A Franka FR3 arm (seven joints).
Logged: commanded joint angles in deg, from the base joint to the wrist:
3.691, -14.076, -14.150, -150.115, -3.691, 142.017, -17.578
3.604, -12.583, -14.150, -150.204, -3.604, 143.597, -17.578
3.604, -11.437, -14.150, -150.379, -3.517, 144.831, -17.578
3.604, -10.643, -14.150, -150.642, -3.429, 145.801, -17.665
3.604, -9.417, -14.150, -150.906, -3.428, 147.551, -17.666
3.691, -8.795, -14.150, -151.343, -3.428, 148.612, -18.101
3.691, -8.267, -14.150, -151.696, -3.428, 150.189, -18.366
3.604, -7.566, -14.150, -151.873, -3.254, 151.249, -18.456
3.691, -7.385, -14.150, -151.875, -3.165, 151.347, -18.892
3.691, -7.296, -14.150, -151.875, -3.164, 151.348, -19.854
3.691, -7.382, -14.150, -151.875, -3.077, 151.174, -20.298
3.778, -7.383, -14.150, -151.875, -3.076, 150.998, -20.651
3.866, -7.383, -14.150, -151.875, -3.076, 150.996, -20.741
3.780, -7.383, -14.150, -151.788, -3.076, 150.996, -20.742
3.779, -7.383, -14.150, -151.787, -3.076, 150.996, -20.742
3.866, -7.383, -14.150, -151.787, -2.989, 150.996, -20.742
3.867, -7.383, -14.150, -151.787, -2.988, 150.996, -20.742
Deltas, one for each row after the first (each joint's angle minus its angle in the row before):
-0.087, 1.493, 0.000, -0.089, 0.087, 1.580, 0.000
0.000, 1.146, 0.000, -0.175, 0.087, 1.234, 0.000
0.000, 0.794, 0.000, -0.263, 0.088, 0.970, -0.087
0.000, 1.226, 0.000, -0.264, 0.001, 1.750, -0.001
0.087, 0.622, 0.000, -0.437, 0.000, 1.061, -0.435
0.000, 0.528, 0.000, -0.353, 0.000, 1.577, -0.265
-0.087, 0.701, 0.000, -0.177, 0.174, 1.060, -0.090
0.087, 0.181, 0.000, -0.002, 0.089, 0.098, -0.436
0.000, 0.089, 0.000, 0.000, 0.001, 0.001, -0.962
0.000, -0.086, 0.000, 0.000, 0.087, -0.174, -0.444
0.087, -0.001, 0.000, 0.000, 0.001, -0.176, -0.353
0.088, 0.000, 0.000, 0.000, 0.000, -0.002, -0.090
-0.086, 0.000, 0.000, 0.087, 0.000, 0.000, -0.001
-0.001, 0.000, 0.000, 0.001, 0.000, 0.000, 0.000
0.087, 0.000, 0.000, 0.000, 0.087, 0.000, 0.000
0.001, 0.000, 0.000, 0.000, 0.001, 0.000, 0.000

